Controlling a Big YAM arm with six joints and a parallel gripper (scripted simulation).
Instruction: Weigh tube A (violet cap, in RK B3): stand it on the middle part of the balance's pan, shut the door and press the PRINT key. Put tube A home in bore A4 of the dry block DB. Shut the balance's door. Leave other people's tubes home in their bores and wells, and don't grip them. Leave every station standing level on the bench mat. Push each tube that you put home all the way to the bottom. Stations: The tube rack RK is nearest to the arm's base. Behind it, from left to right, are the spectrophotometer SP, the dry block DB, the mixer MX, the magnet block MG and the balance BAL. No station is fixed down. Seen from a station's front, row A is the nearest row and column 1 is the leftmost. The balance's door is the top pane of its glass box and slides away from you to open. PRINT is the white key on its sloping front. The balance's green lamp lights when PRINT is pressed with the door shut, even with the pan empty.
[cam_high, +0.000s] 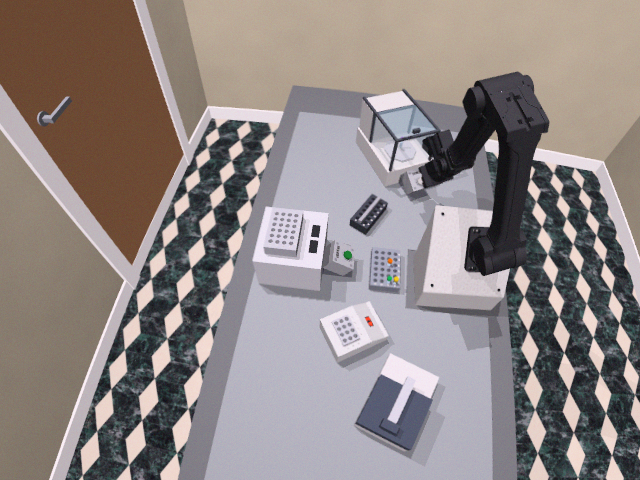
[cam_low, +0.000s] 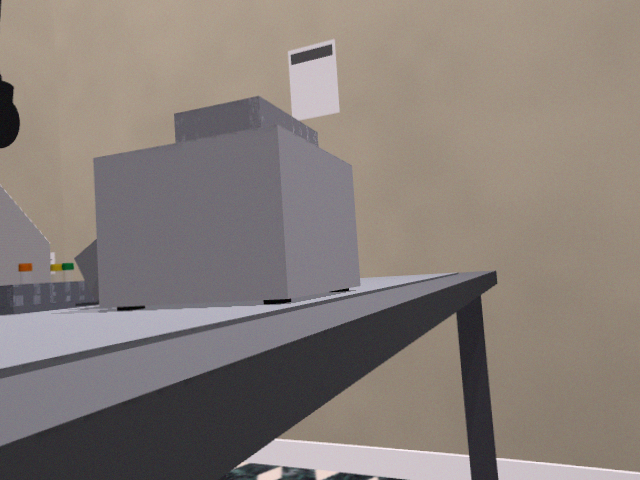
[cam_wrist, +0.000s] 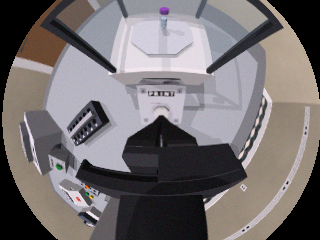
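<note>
Now: the white PRINT key 20 mm below my hand and 10 mm to the right of it. From my hand the other things lie so: tube rack RK 300 mm to the left, 130 mm ahead, 70 mm below; then black magnet block MG 180 mm ahead, 100 mm to the left, 70 mm below; then balance door 120 mm to the right, 120 mm above, 50 mm ahead.
</note>
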